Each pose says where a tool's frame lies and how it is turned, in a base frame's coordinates. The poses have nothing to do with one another.
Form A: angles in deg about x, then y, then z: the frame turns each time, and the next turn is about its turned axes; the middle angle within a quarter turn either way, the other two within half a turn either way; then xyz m.
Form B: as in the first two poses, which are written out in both.
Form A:
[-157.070 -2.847 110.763 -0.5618 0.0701 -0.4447]
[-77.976 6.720 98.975 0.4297 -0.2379 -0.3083]
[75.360 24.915 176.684 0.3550 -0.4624 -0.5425]
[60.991 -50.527 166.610 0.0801 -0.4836 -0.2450]
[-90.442 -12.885 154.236 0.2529 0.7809 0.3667]
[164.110 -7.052 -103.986 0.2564 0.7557 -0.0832]
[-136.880 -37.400 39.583 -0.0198 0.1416 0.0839]
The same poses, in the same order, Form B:
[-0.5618 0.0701 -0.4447 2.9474 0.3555 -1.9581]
[0.4297 -0.2379 -0.3083 0.7067 1.2953 2.1767]
[0.3550 -0.4624 -0.5425 -1.3364 -0.1630 -2.7327]
[0.0801 -0.4836 -0.2450 -1.2531 0.1624 2.2481]
[0.2529 0.7809 0.3667 1.5791 0.4479 -2.9131]
[0.2564 0.7557 -0.0832 -2.9544 0.2394 1.8203]
[-0.0198 0.1416 0.0839 -2.7428 0.8902 -0.2328]

